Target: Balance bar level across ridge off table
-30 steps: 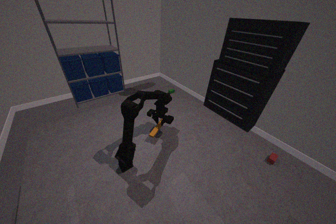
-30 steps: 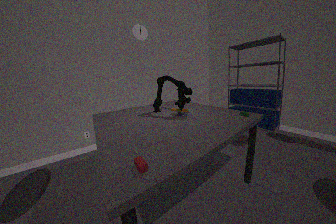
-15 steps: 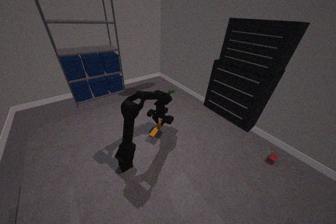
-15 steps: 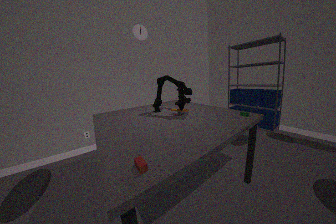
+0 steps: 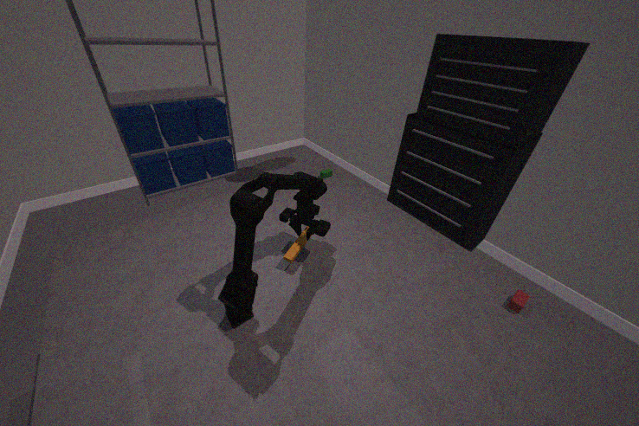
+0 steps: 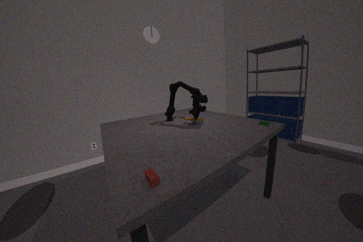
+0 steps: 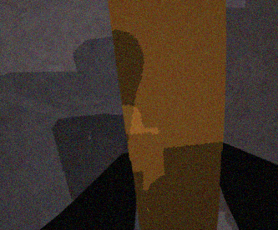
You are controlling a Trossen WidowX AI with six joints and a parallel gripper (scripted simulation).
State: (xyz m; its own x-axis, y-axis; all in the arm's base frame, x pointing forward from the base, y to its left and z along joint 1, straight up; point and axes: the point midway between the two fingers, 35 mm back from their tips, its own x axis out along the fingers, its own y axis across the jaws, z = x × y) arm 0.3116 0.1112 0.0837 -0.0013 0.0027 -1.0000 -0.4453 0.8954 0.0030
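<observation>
Now: gripper tip 3 cm past the orange bar and 1 cm to the left of it. Round my gripper tip: red block (61 cm to the right, 43 cm ahead, 3 cm below); then green block (43 cm ahead, 39 cm to the left, 3 cm below).
</observation>
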